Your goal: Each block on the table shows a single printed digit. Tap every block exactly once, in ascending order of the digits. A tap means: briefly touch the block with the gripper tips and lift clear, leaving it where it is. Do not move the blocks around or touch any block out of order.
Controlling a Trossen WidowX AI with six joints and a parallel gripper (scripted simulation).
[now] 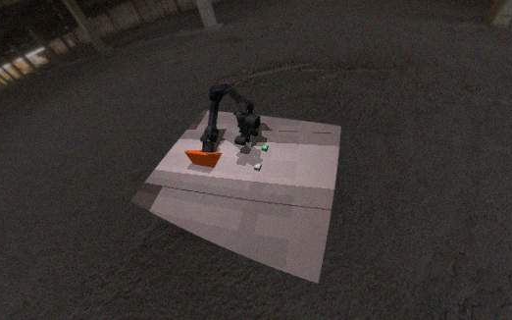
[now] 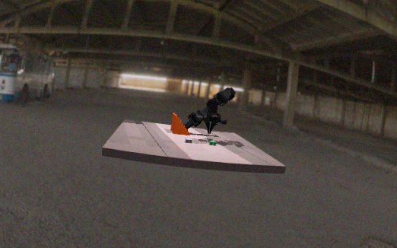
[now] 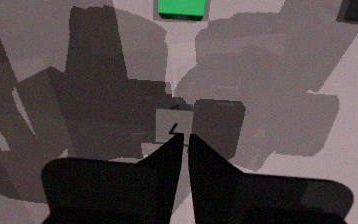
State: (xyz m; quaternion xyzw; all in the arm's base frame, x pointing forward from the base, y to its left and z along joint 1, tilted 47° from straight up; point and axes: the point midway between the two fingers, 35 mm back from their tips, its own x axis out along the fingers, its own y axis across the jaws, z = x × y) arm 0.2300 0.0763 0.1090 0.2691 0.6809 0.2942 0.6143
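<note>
The white block is 10 mm behind my gripper tip, 10 mm to the left of it and 40 mm below it. From my gripper tip the other things lie so: green block (100 mm ahead, 10 mm to the left, 40 mm below); grey block (110 mm ahead, 130 mm to the right, 40 mm below).
</note>
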